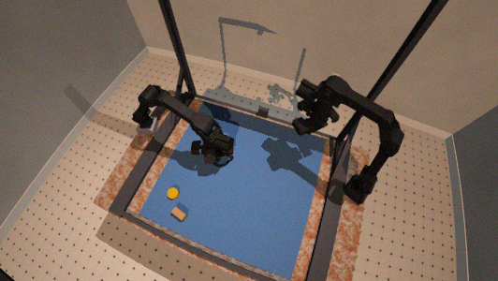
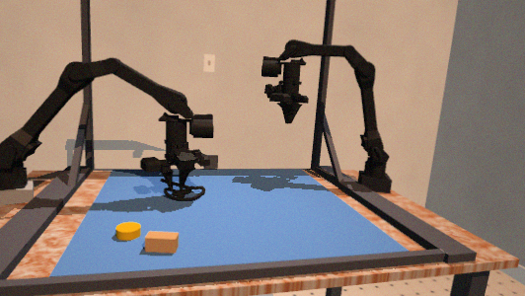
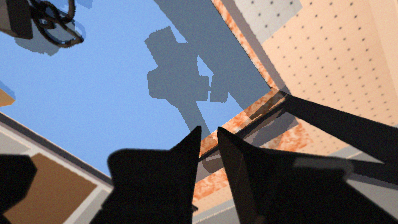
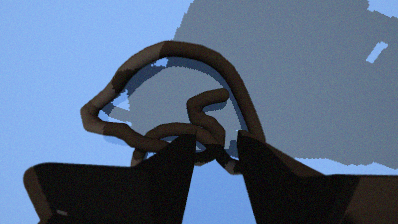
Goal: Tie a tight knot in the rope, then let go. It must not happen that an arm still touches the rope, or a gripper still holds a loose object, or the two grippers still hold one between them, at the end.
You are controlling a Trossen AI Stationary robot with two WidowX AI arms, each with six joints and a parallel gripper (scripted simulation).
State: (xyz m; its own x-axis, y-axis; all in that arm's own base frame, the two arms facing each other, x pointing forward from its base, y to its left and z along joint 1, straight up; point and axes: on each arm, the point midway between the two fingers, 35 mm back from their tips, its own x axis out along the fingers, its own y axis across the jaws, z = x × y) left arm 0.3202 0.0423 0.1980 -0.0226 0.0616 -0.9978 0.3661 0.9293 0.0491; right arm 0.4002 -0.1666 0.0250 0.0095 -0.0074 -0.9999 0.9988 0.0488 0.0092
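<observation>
My right gripper is now 14 cm to the right of the blue mat, 6 cm above it and 5 cm short of it. The rest, counted from my right hand: yellow disc: 24 cm ahead, 11 cm to the right, 4 cm below; orange block: 31 cm ahead, 4 cm to the right, 4 cm below.
</observation>
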